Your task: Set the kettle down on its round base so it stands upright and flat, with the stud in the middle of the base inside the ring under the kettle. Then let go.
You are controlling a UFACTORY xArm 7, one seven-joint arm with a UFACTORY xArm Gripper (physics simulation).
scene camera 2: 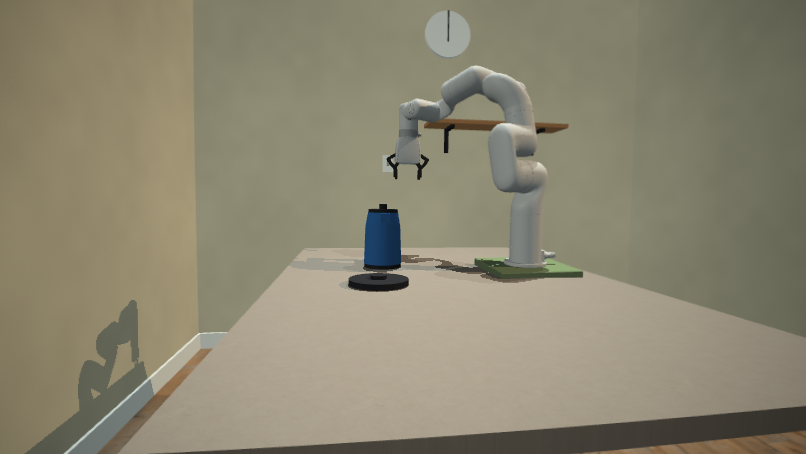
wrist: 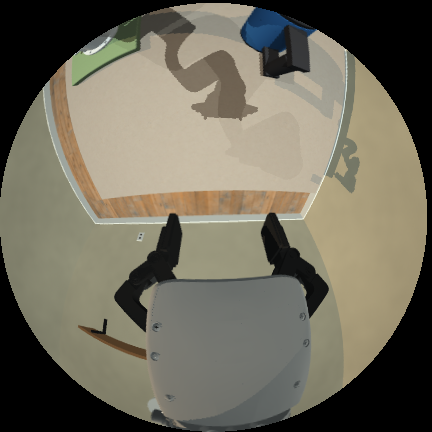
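Observation:
The blue kettle [scene camera 2: 382, 239] [wrist: 257, 30] with black lid and foot stands upright in scene camera 2, apart from its base and looking just behind it. Its black handle [wrist: 297, 49] shows at the top of the wrist view. The round black base [scene camera 2: 360, 283] lies flat on the table, its small stud [scene camera 2: 378, 276] uncovered in the middle. The base does not show in the wrist view. The ring under the kettle is hidden. My gripper [scene camera 2: 407, 175] [wrist: 222, 222] is open and empty, fingers pointing down, above the kettle's height and a little to its right in scene camera 2.
The table [scene camera 2: 428, 349] [wrist: 150, 135] carries the arm's green mounting plate [scene camera 2: 541, 274] [wrist: 107, 57] to the right of the kettle. A wooden shelf [scene camera 2: 479, 125] [wrist: 112, 342] is on the back wall behind the arm. A side wall [scene camera 2: 95, 169] rises at the left.

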